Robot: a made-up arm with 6 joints.
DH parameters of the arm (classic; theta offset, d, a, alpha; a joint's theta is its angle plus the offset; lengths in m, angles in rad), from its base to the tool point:
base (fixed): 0 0 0 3.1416
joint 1: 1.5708 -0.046 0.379 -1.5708
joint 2: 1.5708 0 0.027 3.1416
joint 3: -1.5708 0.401 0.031 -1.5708
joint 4: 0 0.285 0.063 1.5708
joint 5: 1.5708 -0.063 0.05 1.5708
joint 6: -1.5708 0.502 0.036 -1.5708
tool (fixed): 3.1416 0.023 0 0
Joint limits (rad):
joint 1: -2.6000..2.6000
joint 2: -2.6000..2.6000
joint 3: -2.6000..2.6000
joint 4: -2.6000..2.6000
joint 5: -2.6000..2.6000
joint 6: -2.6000..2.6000
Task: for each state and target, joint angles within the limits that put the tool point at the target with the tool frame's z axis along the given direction. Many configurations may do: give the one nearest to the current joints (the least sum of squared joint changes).
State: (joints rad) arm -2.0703 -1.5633 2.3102 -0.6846 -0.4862 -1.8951
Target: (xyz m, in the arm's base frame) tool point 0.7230 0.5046 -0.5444 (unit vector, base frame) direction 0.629 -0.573 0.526
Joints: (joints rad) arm -1.4945 -1.5114 2.2696 -0.3635 0.0288 -2.5366
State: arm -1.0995 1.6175 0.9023 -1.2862 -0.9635 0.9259
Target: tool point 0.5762 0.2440 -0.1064 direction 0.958 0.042 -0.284
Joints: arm -0.7457 1.0639 1.5475 -1.9566 -1.5318 0.3626
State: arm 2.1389 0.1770 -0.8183 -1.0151 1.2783 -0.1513
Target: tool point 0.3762 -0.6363 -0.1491 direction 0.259 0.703 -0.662
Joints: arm 1.5663 0.5353 -1.1328 -1.5319 1.1228 -0.7213
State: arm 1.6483 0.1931 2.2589 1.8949 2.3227 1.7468
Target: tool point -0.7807 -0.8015 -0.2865 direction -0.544 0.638 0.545
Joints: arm 1.0667 0.4895 2.5445 1.5467 1.4458 2.5704
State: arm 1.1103 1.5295 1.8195 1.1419 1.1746 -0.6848
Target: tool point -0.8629 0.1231 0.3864 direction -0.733 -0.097 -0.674
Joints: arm 1.6716 1.2343 2.0520 1.6928 0.6568 -1.4900
